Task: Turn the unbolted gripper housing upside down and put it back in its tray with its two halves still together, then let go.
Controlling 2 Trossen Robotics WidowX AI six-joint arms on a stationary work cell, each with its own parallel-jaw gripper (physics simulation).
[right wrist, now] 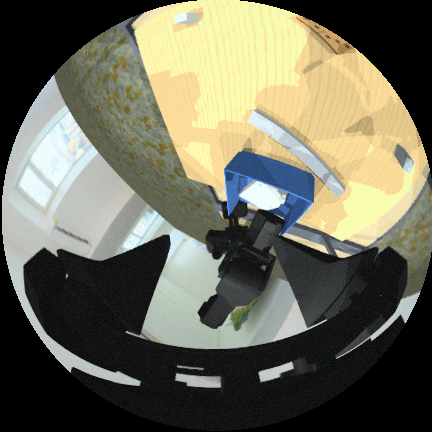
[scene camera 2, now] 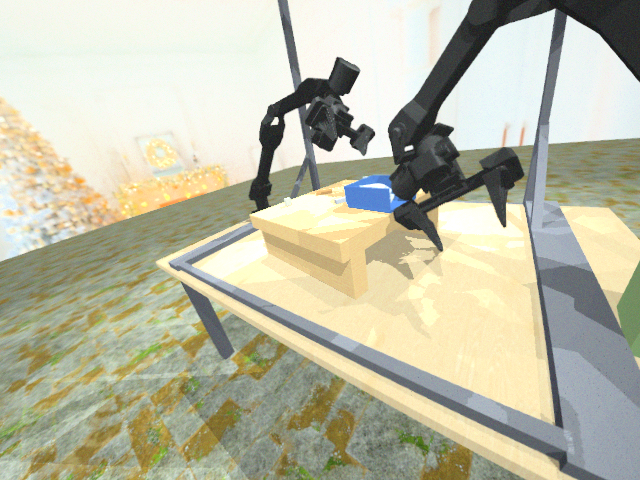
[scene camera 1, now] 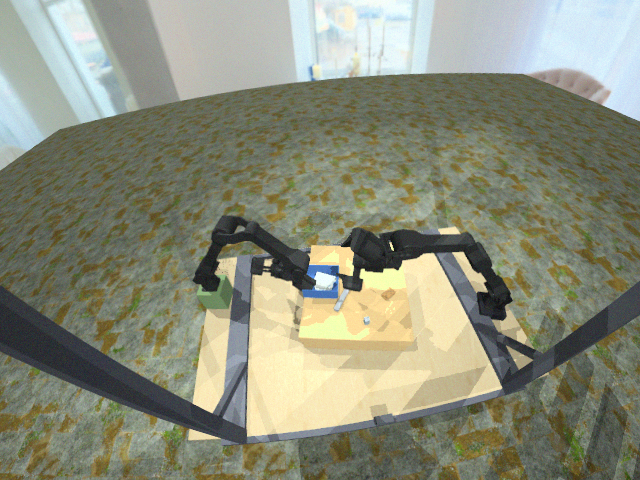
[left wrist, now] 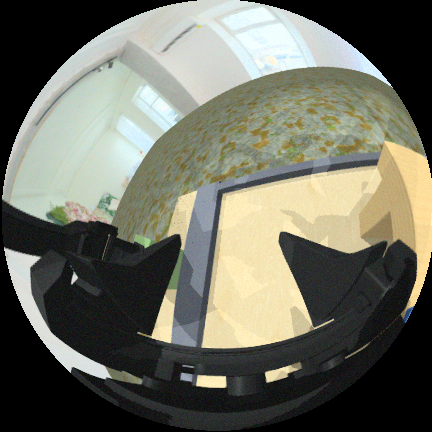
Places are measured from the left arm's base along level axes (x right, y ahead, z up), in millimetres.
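Pixels of known places: left gripper, between the fingertips: [right wrist: 228,219] [scene camera 2: 470,239] [scene camera 1: 269,265] [left wrist: 230,238]; right gripper, between the fingertips: [right wrist: 222,240] [scene camera 2: 350,147] [scene camera 1: 339,260]; left arm's base, origin of its link: [scene camera 1: 211,284]; right arm's base, origin of its link: [scene camera 1: 492,303].
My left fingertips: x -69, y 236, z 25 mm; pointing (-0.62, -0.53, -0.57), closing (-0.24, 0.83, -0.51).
Note:
For each thing: its top centre in the pictures, then the offset to it from my left fingertips.
- white gripper housing, centre of its top: [right wrist: 258,203] [scene camera 2: 376,184] [scene camera 1: 323,277] dz +49, dx +101, dy +215 mm
- blue tray, centre of its top: [right wrist: 258,210] [scene camera 2: 379,180] [scene camera 1: 321,277] dz +57, dx +105, dy +209 mm
- grey bar, centre of its top: [right wrist: 304,155] [scene camera 1: 345,292] dz +15, dx +141, dy +290 mm
- platform, centre of its top: [right wrist: 287,114] [scene camera 2: 343,199] [scene camera 1: 355,286] dz +5, dx +114, dy +330 mm
- brown piece with holes, centre of its top: [scene camera 1: 388,293] dz +13, dx +153, dy +440 mm
- small pale block, centre of its top: [scene camera 1: 367,318] dz +31, dx +256, dy +353 mm
- green box, centre of its top: [scene camera 1: 211,284] dz -25, dx +68, dy -235 mm
The white gripper housing [scene camera 1: 324,280] [right wrist: 262,194] lies inside the blue tray [scene camera 1: 320,295] [scene camera 2: 361,197] [right wrist: 272,167] on the raised wooden platform. Its two halves cannot be told apart, nor which side is up. My left gripper [scene camera 2: 473,237] [left wrist: 230,238] is open and empty, beside the platform and apart from the tray; its wrist hides part of the tray in scene camera 2. My right gripper is open and empty, above the platform near the tray. The housing does not show in the left wrist view.
A grey bar [scene camera 1: 341,299] [right wrist: 300,150] lies on the platform [scene camera 1: 356,330] beside the tray. A brown piece with holes [scene camera 1: 388,293] [right wrist: 330,37] and a small pale block [scene camera 1: 366,320] lie farther off. A green box [scene camera 1: 214,297] stands at the left in scene camera 1.

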